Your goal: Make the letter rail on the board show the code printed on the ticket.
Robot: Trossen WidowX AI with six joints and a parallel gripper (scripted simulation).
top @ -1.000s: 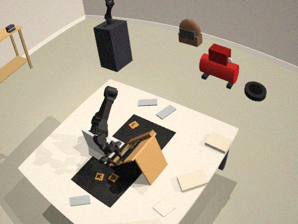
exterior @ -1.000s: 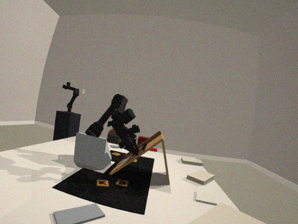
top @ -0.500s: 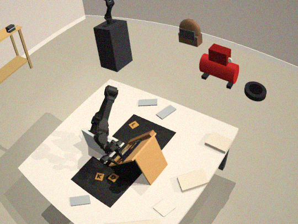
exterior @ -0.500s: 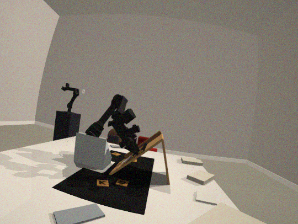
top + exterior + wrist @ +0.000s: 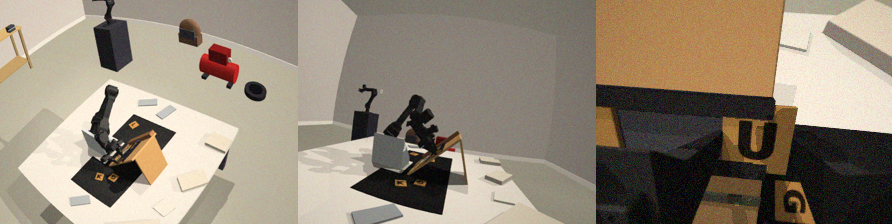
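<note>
The 7 tile is 15 cm to the left of my gripper tip and 1 cm behind it. Round my gripper tip: white ticket: 10 cm to the left, 8 cm below, 8 cm behind; u tile: right at my gripper tip; g tile: 15 cm below, 8 cm to the right, 5 cm behind.
</note>
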